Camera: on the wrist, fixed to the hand. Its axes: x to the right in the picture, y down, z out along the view.
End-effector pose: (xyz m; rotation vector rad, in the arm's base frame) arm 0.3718 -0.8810 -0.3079 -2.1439 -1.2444 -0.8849
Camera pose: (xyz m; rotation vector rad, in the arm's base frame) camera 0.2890 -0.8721 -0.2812 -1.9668 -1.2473 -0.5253
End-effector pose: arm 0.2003 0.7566 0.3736 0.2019 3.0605 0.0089
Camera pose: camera 0.1930 0.6765 0.4080 0.3213 2.9499 -0.4814
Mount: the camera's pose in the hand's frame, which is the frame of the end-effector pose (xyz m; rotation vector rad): -0.0058 -0.0800 -0.0349 0.3249 -0.0842 0.0719
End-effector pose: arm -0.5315 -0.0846 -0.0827 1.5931 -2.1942 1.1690
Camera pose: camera -0.4695 -0.0655 -0.0240 -1.6387 2.1104 -1.4986
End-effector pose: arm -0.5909 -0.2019 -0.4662 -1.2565 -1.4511 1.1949
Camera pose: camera -0.5702 -0.2062 -0.3813 -1.0516 -1.2177 1.4800
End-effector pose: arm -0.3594 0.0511 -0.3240 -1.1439 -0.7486 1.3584
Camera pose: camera -0.2998 0.0506 -0.2600 -0.8674 -0.5252 1.5321
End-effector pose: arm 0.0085 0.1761 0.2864 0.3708 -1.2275 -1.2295
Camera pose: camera -0.0012 0.1384 0.2081 0.5114 -1.5056 -0.9924
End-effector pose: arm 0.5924 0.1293 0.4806 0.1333 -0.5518 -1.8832
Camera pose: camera 0.5382 0.1459 0.4140 0.2442 -0.9072 -1.7240
